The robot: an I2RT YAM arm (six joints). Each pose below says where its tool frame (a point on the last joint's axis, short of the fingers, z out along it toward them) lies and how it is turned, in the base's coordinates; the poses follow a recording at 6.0 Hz.
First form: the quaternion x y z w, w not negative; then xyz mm.
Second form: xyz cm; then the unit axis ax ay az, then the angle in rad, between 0 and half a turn. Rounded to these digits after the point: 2 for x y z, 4 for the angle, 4 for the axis.
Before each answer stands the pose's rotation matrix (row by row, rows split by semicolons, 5 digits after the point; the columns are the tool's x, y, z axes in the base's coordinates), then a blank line. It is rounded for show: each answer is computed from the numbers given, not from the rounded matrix.
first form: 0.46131 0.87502 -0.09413 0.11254 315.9 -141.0 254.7
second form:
-0.54905 0.82850 0.11010; 0.78613 0.55666 -0.26856; -0.28380 -0.06090 -0.95695

31.59 -14.10 25.47 0.4643 0.8806 -0.0947 2.9160
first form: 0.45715 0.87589 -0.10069 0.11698 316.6 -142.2 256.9
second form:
-0.55466 0.82439 0.11286; 0.77727 0.56175 -0.28334; -0.29699 -0.06943 -0.95235

31.66 -14.22 25.69 0.4603 0.8819 -0.1014 2.9071
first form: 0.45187 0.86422 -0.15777 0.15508 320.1 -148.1 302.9
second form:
-0.54353 0.82996 0.12546; 0.73209 0.54185 -0.41285; -0.41063 -0.13254 -0.90212

32.01 -14.81 30.29 0.4574 0.8748 -0.1597 2.8302
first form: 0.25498 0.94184 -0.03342 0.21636 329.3 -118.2 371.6
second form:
-0.77635 0.49476 0.39051; 0.46584 0.86774 -0.17329; -0.42459 0.04738 -0.90414

32.93 -11.82 37.16 0.2612 0.9647 -0.0342 2.7054
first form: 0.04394 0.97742 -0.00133 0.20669 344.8 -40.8 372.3
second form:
-0.91070 0.08645 0.40393; 0.08535 0.99614 -0.02076; -0.40416 0.01556 -0.91456

34.48 -4.08 37.23 0.0449 0.9990 -0.0014 2.7252
